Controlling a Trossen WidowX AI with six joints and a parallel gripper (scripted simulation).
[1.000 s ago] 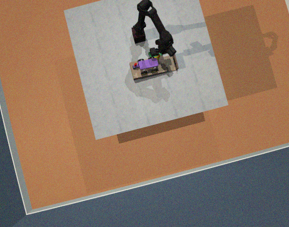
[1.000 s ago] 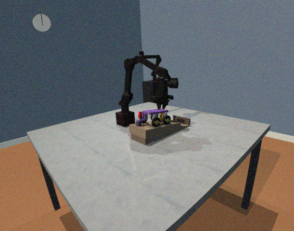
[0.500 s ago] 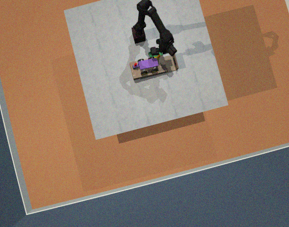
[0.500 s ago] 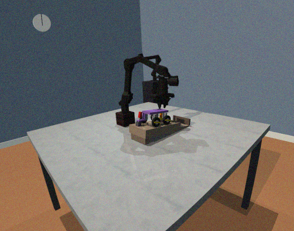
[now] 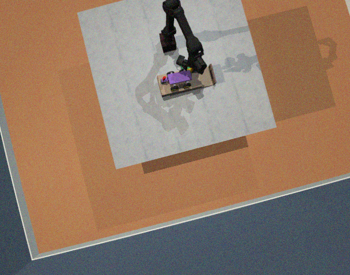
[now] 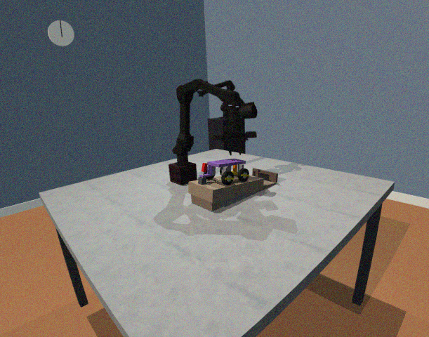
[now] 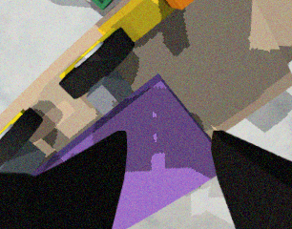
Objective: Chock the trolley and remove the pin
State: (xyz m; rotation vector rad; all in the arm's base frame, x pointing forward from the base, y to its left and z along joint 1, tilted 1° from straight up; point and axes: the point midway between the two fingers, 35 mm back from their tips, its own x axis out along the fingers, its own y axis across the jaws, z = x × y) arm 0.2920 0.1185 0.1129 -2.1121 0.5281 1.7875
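The red-headed stop pin lies 180 mm to the right of my gripper tip, 40 mm below it and 20 mm ahead of it. Also, from my gripper tip: yellow chock: 80 mm below, 40 mm behind, 10 mm to the left; purple trolley: 70 mm to the right, 50 mm below, 30 mm ahead; raised brown end wall: 190 mm to the left, 140 mm below, 10 mm behind.
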